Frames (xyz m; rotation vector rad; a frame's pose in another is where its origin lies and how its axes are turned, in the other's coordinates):
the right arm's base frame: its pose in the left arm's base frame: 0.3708 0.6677 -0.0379 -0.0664 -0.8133 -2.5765
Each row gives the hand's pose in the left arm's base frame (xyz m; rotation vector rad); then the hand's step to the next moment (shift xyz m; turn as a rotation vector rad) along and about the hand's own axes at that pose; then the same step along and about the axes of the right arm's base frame.
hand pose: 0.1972 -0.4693 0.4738 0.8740 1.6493 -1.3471
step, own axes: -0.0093 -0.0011 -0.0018 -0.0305 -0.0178 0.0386
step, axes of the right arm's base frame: -0.0014 0.0050 0.0080 0.0186 0.0489 0.0023
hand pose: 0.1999 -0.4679 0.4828 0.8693 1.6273 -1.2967
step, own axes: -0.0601 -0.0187 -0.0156 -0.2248 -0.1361 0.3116
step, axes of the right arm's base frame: 0.0037 0.0279 0.0584 0.1468 0.3803 0.0007
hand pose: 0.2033 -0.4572 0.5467 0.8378 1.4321 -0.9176
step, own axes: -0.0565 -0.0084 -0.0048 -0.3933 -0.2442 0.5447
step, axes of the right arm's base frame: 0.0147 0.0267 0.0485 0.2629 0.6647 0.0007
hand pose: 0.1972 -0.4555 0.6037 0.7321 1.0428 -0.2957
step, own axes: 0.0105 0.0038 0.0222 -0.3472 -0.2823 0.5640
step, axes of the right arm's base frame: -0.0160 0.0169 -0.0087 0.2549 0.6705 -0.0614
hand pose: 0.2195 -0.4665 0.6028 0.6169 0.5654 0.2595
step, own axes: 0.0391 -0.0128 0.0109 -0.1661 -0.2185 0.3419
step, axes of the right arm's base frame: -0.0382 0.0073 -0.0172 0.1186 0.4122 -0.0909
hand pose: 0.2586 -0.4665 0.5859 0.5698 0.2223 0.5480
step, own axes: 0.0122 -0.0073 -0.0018 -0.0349 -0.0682 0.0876
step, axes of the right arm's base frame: -0.0135 0.0003 -0.0049 0.0203 0.1098 -0.0327
